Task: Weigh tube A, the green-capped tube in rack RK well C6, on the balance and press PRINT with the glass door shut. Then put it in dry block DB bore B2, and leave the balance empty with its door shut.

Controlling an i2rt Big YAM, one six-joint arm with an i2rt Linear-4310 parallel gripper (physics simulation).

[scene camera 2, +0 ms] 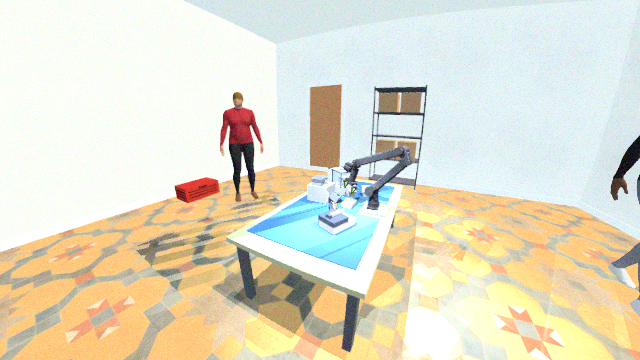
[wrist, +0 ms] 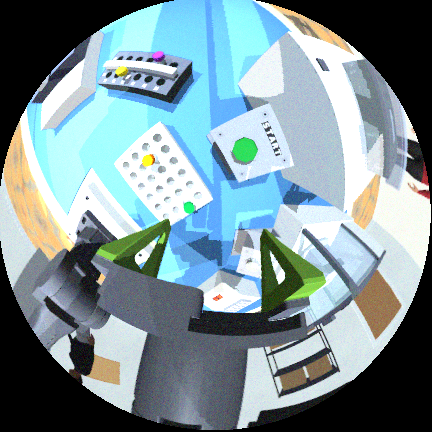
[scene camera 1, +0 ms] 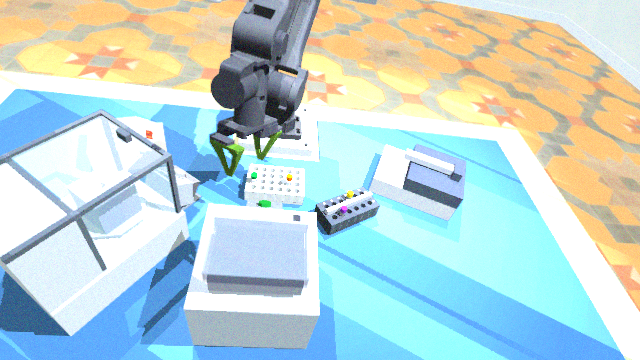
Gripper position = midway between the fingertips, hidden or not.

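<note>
Gripper (scene camera 1: 245, 167) open, holding nothing; visible in the wrist view too (wrist: 214, 228). White box with green button (wrist: 252, 143). Glass-box balance (wrist: 329, 239).
</note>
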